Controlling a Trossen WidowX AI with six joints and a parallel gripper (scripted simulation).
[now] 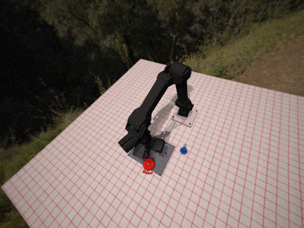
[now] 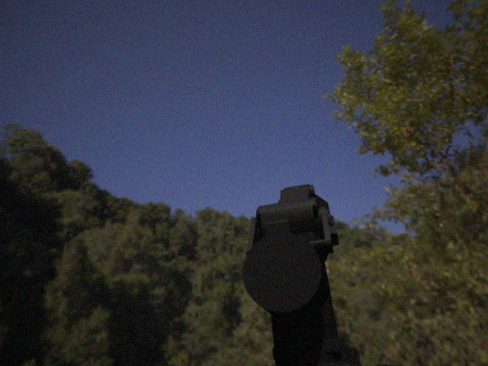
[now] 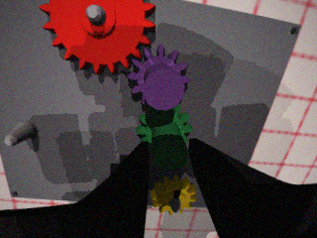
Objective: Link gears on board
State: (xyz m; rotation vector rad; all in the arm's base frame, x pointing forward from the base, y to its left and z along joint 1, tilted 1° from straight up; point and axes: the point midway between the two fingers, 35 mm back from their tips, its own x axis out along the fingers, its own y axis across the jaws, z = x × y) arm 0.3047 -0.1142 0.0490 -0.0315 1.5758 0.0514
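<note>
The green gear lies 1 cm below my gripper tip. The rest, counted from my gripper tip: yellow gear 7 cm behind, 1 cm to the right, 2 cm below; then purple gear 4 cm ahead, 1 cm to the left, 1 cm below; then red gear 7 cm ahead, 4 cm to the left, 2 cm below.
</note>
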